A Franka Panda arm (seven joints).
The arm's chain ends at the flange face. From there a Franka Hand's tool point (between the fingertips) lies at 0.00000 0.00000 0.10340 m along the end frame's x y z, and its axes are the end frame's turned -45 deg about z.
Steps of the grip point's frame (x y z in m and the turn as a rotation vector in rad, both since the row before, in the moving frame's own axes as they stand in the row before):
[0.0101, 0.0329, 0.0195, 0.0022, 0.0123, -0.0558]
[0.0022, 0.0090, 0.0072, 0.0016, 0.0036, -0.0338]
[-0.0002, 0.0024, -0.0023, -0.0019, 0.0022, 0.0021]
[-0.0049, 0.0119, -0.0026, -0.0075, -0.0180, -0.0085]
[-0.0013, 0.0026, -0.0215, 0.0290, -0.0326, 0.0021]
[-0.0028, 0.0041, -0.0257, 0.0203, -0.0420, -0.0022]
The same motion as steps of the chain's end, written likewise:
[0.0297, 0.0172, 0.0195, 0.0103, 0.0071, -0.0558]
[0.0078, 0.0052, 0.0072, 0.0037, 0.0014, -0.0338]
[0.0013, 0.0019, -0.0023, 0.0002, 0.0029, 0.0021]
[0.0057, 0.0100, -0.0026, -0.0180, -0.0074, -0.0085]
[0.0054, 0.0025, -0.0214, -0.0025, -0.0436, 0.0021]
[0.0055, 0.0033, -0.0256, -0.0153, -0.0441, -0.0022]

